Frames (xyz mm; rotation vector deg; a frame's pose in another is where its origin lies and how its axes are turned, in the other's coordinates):
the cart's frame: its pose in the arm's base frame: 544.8 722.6 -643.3 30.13 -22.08 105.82
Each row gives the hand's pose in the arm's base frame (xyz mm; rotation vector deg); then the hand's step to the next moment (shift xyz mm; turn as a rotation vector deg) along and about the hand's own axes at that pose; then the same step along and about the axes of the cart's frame.
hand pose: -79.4 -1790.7 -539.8 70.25 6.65 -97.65
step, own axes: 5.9 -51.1 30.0 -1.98 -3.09 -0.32
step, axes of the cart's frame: 13.5 53.5 -22.4 3.01 1.01 -1.87
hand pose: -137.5 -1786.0 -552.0 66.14 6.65 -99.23
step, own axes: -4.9 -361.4 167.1 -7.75 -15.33 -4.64
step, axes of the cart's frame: 147.3 335.7 -155.4 12.94 3.17 -11.79
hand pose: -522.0 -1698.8 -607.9 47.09 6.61 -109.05
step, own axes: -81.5 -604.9 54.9 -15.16 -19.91 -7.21
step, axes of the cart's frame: 367.1 376.9 -314.2 20.94 0.90 -15.46
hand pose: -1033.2 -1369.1 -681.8 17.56 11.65 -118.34
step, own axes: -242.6 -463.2 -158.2 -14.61 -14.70 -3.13
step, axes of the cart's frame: 414.1 101.9 -341.5 18.54 -1.33 -9.69
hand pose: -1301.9 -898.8 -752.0 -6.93 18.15 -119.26
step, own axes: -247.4 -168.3 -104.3 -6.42 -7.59 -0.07
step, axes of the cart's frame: 236.7 -65.7 -200.2 9.41 -0.07 -3.20
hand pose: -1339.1 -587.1 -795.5 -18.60 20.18 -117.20
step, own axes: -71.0 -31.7 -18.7 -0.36 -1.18 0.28
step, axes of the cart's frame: 57.2 -26.6 -49.1 1.21 0.36 0.04
